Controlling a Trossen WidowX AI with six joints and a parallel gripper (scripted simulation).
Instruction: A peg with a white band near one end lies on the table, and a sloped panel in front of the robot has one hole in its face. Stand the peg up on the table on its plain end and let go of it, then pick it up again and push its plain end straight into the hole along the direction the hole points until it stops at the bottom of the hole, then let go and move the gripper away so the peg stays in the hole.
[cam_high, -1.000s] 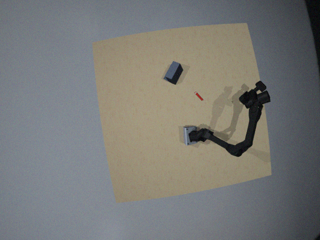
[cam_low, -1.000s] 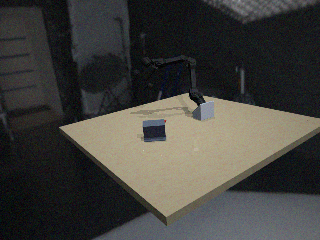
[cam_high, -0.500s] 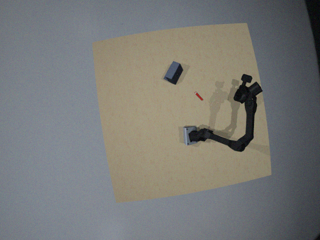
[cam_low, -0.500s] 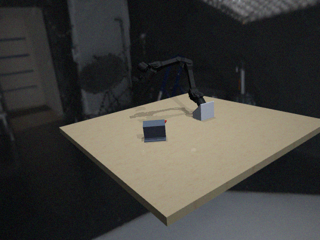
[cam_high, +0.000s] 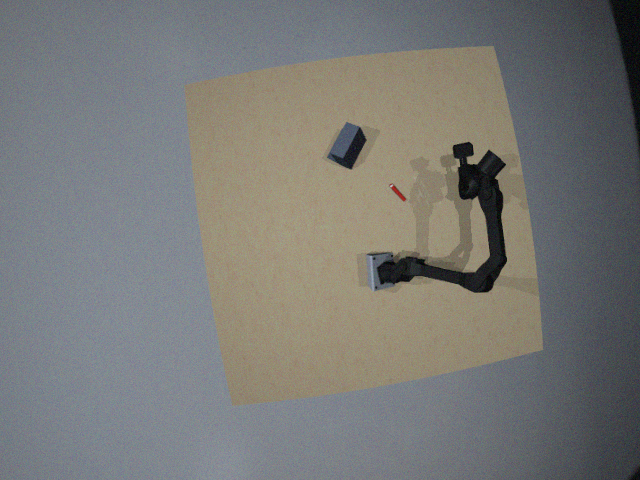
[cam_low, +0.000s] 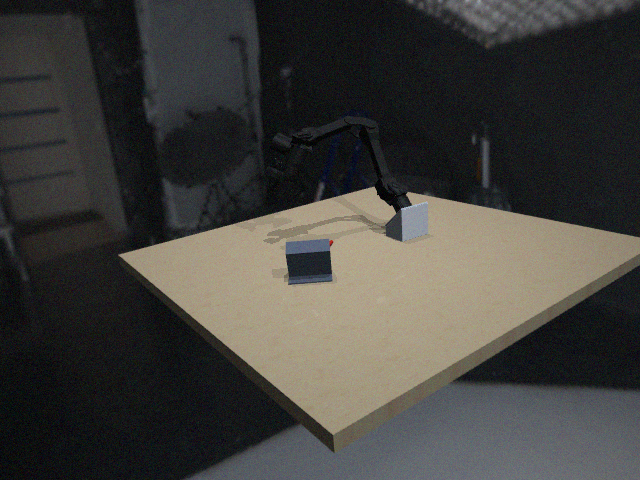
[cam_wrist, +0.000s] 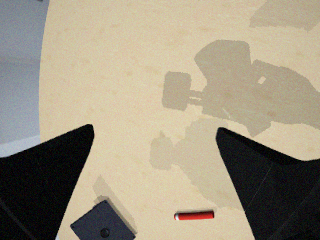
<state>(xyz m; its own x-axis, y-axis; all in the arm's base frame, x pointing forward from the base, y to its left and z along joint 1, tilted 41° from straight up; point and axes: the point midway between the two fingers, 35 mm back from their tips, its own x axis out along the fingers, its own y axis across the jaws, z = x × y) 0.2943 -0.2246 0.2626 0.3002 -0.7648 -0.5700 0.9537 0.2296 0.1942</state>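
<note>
Right now the red peg is 2 cm behind my gripper tip, 22 cm to the left of it and 14 cm below it. From my gripper tip the other things lie so: sloped panel (17 cm ahead, 34 cm to the left, 10 cm below).
</note>
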